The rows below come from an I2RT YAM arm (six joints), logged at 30 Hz.
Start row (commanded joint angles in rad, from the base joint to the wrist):
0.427 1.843 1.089 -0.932 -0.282 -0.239
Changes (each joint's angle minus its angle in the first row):
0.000 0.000 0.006 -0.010 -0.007 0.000
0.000 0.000 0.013 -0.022 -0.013 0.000
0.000 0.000 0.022 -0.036 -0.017 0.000
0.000 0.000 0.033 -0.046 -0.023 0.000
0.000 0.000 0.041 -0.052 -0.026 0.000
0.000 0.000 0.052 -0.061 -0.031 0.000
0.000 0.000 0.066 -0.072 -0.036 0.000
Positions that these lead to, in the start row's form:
0.427 1.843 1.095 -0.942 -0.289 -0.239
0.427 1.843 1.102 -0.954 -0.295 -0.239
0.427 1.843 1.111 -0.968 -0.299 -0.239
0.427 1.843 1.122 -0.978 -0.305 -0.239
0.427 1.843 1.130 -0.984 -0.308 -0.239
0.427 1.843 1.141 -0.993 -0.313 -0.239
0.427 1.843 1.155 -1.004 -0.318 -0.239

